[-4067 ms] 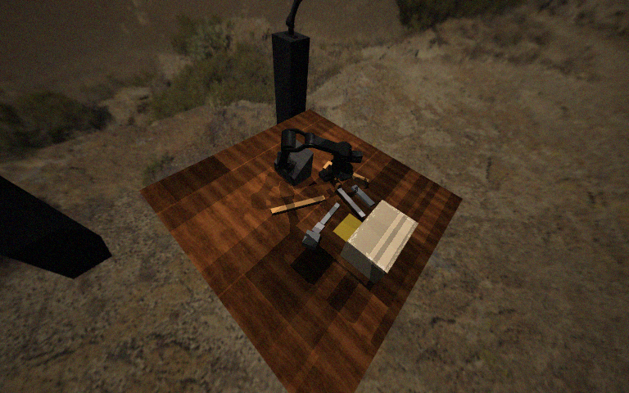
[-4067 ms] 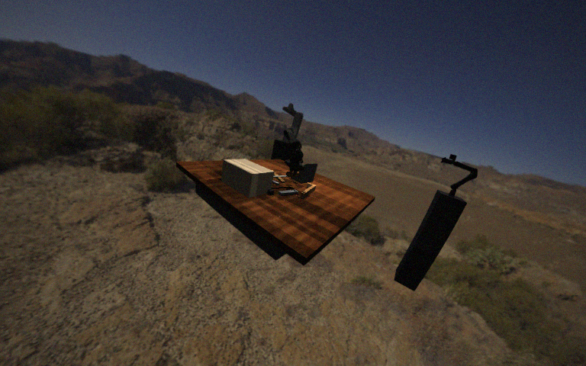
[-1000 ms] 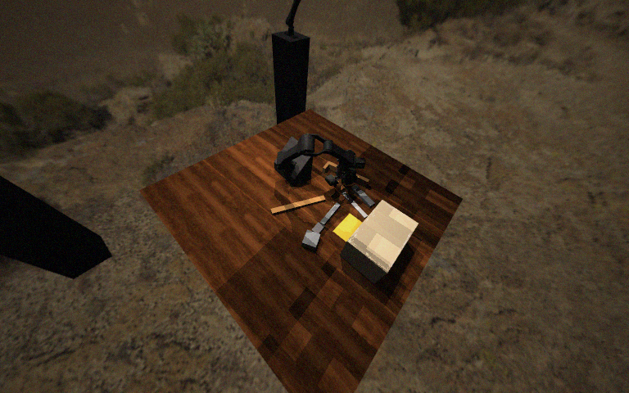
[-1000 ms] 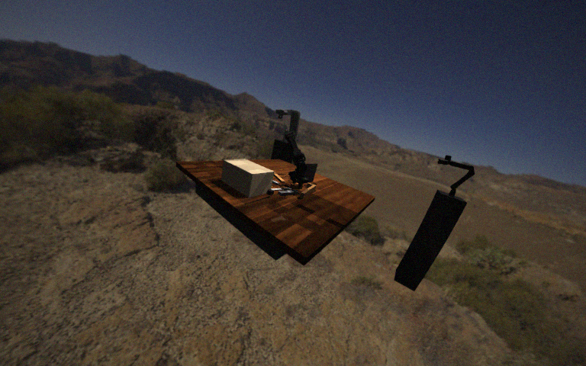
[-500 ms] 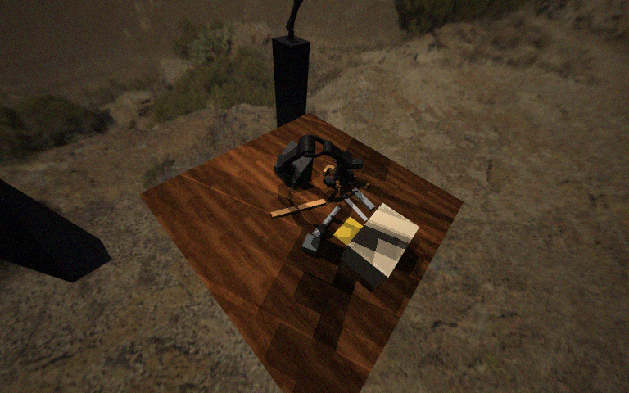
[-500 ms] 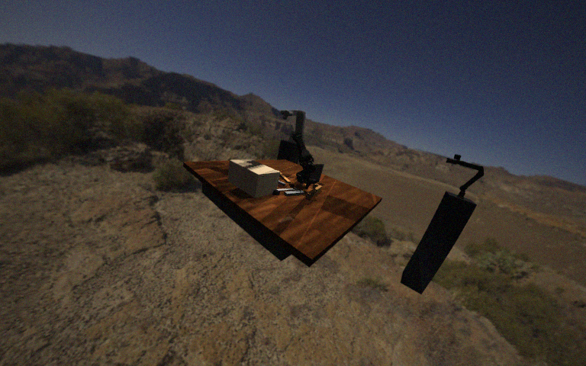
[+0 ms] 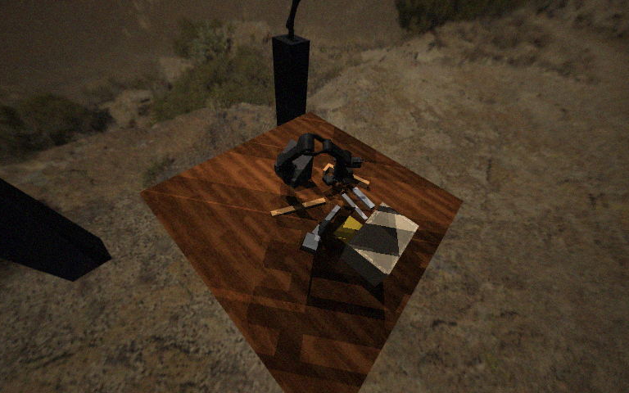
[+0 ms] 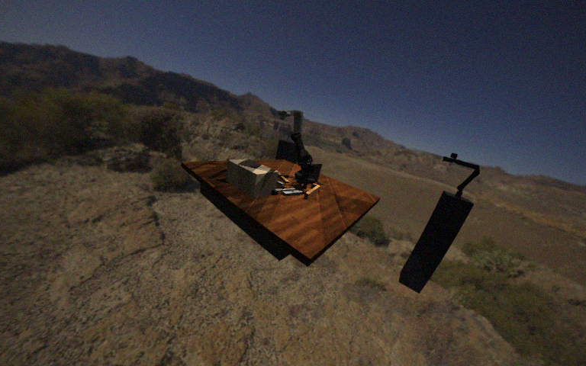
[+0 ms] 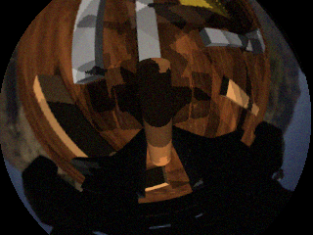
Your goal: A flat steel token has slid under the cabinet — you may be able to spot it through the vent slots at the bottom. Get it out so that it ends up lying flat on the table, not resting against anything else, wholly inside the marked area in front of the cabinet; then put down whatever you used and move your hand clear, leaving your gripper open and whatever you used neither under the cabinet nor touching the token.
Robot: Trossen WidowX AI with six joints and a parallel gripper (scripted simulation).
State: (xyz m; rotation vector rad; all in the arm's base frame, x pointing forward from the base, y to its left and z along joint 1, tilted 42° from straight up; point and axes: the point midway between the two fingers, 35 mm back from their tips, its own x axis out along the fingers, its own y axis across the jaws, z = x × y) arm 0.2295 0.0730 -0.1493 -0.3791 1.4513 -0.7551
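The grey bar lies 170 mm ahead of my gripper tip and 40 mm to the left of it. Round my gripper tip: wooden stick 40 mm behind, 270 mm to the right; then grey block 150 mm ahead, 380 mm to the right, 10 mm above; then grey scraper 120 mm ahead, 250 mm to the right.
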